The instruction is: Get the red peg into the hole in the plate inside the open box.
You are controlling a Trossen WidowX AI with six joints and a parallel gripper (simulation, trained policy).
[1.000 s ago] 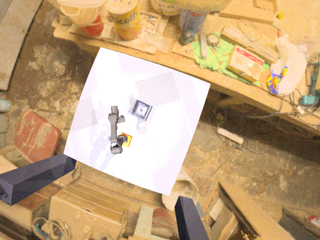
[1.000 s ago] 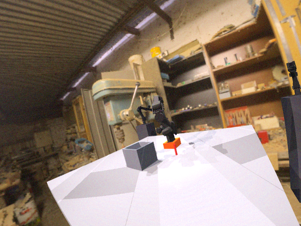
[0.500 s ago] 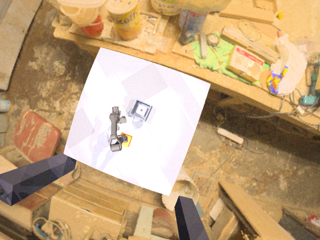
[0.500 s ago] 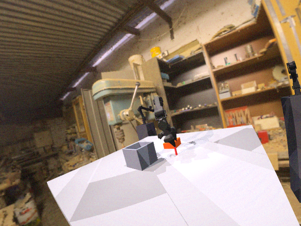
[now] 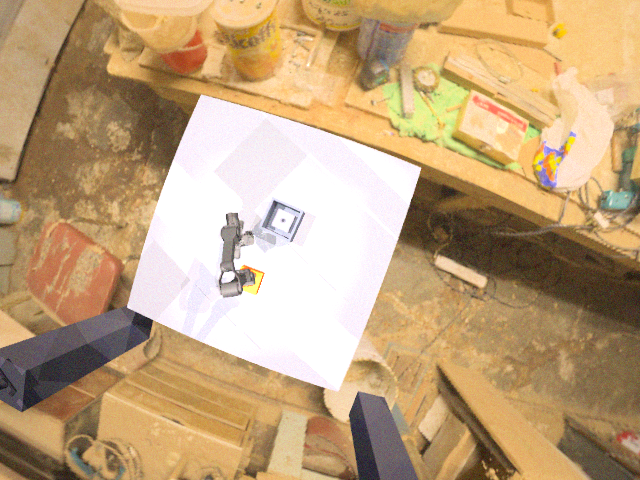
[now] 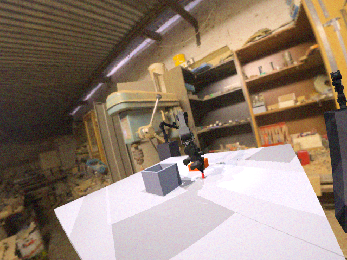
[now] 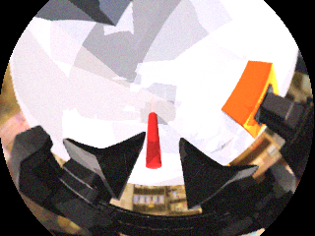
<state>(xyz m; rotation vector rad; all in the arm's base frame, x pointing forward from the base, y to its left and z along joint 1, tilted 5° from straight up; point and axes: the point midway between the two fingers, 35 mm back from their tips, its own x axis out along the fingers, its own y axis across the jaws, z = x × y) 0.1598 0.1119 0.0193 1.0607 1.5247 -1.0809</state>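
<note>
Right now the red peg is 1 cm ahead of my gripper tip.
</note>
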